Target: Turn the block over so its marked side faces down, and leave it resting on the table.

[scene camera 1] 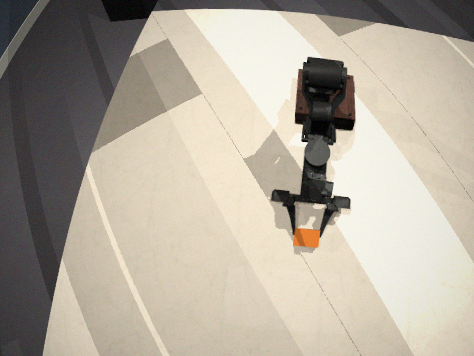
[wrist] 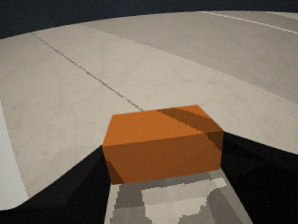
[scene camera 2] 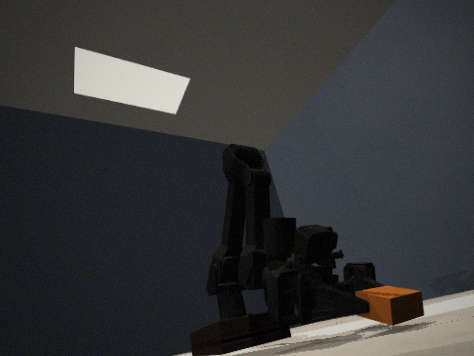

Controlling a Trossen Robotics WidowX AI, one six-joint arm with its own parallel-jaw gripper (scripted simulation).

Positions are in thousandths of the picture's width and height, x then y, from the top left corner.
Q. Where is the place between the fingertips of the gripper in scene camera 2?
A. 815, 853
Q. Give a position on an orange block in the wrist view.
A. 539, 645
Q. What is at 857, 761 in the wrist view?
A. The gripper.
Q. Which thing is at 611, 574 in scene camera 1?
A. The gripper.
